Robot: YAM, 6 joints.
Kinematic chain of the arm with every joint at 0, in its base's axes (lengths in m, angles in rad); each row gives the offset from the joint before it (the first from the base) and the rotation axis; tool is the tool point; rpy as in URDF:
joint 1: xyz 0 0 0.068 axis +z
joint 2: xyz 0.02 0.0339 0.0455 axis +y
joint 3: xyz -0.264 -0.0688 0 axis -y
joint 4: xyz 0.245 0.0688 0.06 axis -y
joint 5: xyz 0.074 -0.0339 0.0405 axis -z
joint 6: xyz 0.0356 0 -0.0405 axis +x
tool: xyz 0 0 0 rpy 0 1.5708 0
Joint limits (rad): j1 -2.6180..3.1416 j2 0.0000..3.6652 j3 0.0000..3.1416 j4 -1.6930..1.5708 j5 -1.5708..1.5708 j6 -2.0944..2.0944
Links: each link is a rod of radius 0.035 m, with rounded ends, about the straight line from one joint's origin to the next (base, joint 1, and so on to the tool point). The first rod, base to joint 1, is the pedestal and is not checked.
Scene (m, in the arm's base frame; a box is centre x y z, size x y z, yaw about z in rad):
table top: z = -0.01
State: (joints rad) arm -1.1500 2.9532 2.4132 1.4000 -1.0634 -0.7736
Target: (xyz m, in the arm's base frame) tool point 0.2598 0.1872 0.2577
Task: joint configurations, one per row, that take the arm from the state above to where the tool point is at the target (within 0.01 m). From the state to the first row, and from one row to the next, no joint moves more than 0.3 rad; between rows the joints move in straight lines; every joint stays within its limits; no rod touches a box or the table.
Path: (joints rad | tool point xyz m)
1: -0.8726 2.7493 2.1422 1.4285 -1.1241 -0.7736 | 0.3848 -0.4085 0.1894
2: -0.5953 2.5453 1.8712 1.4569 -1.1848 -0.7736 | 0.4567 -0.2695 0.2173
3: -0.3179 2.3414 1.6002 1.4854 -1.2456 -0.7736 | 0.4740 -0.1205 0.2396
4: -0.0406 2.1375 1.3291 1.5139 -1.3063 -0.7736 | 0.4388 0.0166 0.2545
5: 0.2368 1.9336 1.0581 1.5423 -1.3670 -0.7736 | 0.3617 0.1232 0.2608
6: 0.5141 1.7296 0.7871 1.5708 -1.4277 -0.7736 | 0.2598 0.1872 0.2577

